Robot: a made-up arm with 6 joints. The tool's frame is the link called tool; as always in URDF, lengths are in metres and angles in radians. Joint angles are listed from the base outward. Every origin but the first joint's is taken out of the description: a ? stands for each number. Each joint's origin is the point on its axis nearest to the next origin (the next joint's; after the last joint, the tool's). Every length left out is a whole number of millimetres.
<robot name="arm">
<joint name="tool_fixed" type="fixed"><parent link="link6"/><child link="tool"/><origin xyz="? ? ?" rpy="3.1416 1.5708 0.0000"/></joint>
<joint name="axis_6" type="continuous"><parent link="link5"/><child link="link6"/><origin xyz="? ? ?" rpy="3.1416 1.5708 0.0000"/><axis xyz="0 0 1"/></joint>
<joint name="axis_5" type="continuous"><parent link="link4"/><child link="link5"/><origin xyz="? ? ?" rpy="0.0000 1.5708 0.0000"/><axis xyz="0 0 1"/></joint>
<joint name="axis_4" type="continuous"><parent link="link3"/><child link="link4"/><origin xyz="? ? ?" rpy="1.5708 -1.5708 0.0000"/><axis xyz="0 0 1"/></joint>
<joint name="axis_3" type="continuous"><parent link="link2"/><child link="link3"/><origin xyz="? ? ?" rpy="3.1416 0.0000 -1.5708"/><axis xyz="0 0 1"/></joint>
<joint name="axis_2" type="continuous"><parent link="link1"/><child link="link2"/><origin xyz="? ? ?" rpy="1.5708 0.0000 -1.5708"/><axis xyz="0 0 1"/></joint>
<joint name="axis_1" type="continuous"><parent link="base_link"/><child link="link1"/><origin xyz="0.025 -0.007 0.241" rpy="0.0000 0.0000 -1.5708"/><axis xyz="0 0 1"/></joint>
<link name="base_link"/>
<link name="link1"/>
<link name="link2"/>
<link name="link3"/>
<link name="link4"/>
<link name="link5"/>
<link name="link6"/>
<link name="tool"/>
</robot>
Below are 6 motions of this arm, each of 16 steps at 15 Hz.
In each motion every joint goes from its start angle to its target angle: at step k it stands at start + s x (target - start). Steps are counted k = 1, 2, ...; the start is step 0. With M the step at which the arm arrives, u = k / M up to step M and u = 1 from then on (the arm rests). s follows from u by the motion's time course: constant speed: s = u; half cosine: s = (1 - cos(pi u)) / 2; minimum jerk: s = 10 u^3 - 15 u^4 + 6 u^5.
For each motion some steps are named. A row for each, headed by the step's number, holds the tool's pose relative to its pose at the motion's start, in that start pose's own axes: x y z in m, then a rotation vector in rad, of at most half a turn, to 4 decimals.
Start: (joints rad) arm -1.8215 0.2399 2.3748 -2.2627 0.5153 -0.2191
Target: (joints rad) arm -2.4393 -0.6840 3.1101 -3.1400 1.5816 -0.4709
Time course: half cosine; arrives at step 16
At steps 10, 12, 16:
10: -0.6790 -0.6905 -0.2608 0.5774 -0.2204 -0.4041
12: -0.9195 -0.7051 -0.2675 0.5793 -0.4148 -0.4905
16: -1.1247 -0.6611 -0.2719 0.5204 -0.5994 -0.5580

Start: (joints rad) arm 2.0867 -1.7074 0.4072 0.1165 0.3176 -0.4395
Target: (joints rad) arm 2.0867 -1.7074 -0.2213 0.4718 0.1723 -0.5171
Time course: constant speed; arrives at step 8
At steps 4, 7, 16:
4: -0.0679 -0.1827 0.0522 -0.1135 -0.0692 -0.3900
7: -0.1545 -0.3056 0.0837 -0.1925 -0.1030 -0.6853
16: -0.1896 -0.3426 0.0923 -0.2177 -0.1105 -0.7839

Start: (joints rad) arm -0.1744 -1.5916 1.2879 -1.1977 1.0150 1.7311
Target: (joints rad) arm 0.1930 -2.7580 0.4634 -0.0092 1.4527 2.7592
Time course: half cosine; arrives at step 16
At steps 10, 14, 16:
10: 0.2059 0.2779 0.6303 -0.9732 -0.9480 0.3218
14: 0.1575 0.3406 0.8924 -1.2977 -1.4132 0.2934
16: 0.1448 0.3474 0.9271 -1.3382 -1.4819 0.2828

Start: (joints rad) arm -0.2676 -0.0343 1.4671 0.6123 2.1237 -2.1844
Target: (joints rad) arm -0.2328 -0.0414 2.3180 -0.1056 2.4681 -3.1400
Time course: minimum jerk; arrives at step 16
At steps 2, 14, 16:
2: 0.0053 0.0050 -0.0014 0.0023 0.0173 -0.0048
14: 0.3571 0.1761 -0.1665 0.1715 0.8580 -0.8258
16: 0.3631 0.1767 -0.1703 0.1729 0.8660 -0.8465

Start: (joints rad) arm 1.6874 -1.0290 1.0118 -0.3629 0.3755 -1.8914
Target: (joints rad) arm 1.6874 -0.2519 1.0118 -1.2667 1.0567 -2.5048
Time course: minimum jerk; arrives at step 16
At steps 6, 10, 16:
6: -0.0708 0.1642 0.2124 0.3436 0.0767 0.1869
10: -0.3056 0.3936 0.5075 0.7303 0.3748 0.5627
16: -0.5040 0.4990 0.6428 0.8198 0.6550 0.7819

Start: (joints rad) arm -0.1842 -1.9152 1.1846 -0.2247 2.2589 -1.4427
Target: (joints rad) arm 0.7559 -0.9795 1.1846 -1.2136 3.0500 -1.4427
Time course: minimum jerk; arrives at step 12
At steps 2, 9, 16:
2: -0.0260 0.0472 -0.0154 -0.0547 0.0035 0.0027
9: -0.2758 0.8168 -0.8953 -1.6133 0.4434 -0.3640
16: -0.2810 0.8236 -1.0235 -1.8077 0.5135 -0.4770

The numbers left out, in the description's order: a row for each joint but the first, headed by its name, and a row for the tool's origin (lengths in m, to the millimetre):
tool: 0.009 -0.017 0.000
axis_6: 0.044 0.020 0.000
axis_5: 0.106 -0.024 0.000
axis_4: -0.024 0.656 0.000
axis_3: 0.020 0.557 0.000
axis_2: 0.043 -0.017 0.000

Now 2 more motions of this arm.
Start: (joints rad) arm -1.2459 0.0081 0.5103 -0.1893 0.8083 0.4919
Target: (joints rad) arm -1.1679 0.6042 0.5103 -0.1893 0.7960 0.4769
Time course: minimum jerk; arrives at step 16
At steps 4, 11, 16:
4: -0.0199 -0.0587 -0.0243 0.0008 0.0247 -0.0585
11: -0.2584 -0.4160 -0.1807 0.0015 0.2050 -0.4592
16: -0.3427 -0.4879 -0.2135 -0.0002 0.2526 -0.5586

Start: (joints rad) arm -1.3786 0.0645 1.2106 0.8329 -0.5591 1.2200
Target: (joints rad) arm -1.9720 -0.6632 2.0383 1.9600 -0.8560 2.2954
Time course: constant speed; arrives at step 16
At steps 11, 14, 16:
11: -0.9546 -0.2108 0.4381 -0.8421 -0.2445 -1.5482
14: -1.2482 -0.1055 0.3999 -0.8007 -0.0995 -2.0075
16: -1.4211 -0.0098 0.3321 -0.6753 0.0394 -2.2756

